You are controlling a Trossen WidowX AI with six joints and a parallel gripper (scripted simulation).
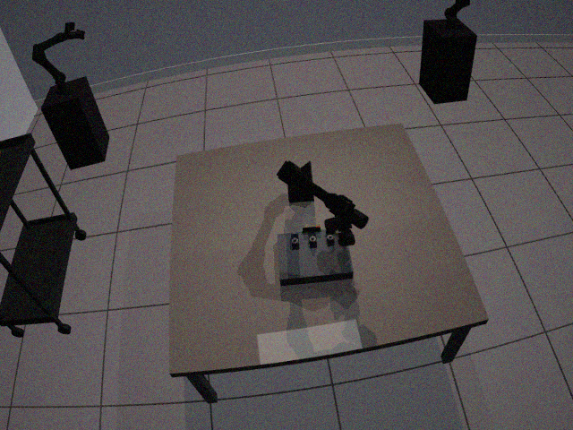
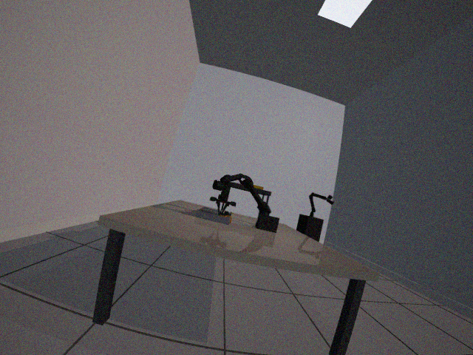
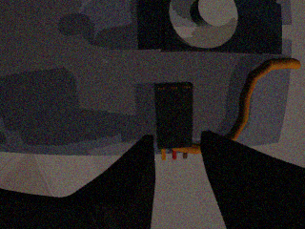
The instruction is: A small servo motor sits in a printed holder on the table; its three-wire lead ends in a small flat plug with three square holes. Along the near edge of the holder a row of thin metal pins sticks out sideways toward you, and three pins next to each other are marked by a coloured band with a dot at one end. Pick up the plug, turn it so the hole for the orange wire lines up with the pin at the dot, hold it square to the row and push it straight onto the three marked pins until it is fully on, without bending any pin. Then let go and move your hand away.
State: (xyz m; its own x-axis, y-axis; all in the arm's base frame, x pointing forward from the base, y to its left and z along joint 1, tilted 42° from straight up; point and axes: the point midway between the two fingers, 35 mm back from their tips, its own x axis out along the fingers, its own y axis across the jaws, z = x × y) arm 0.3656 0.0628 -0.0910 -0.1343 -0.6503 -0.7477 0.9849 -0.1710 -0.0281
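The red band is 90 mm behind my gripper tip, 90 mm to the right of it and 10 mm above it. Round my gripper tip: grey printed holder 70 mm ahead, 140 mm to the right, 40 mm below; green pin header board 90 mm behind, 120 mm to the right, 20 mm below.
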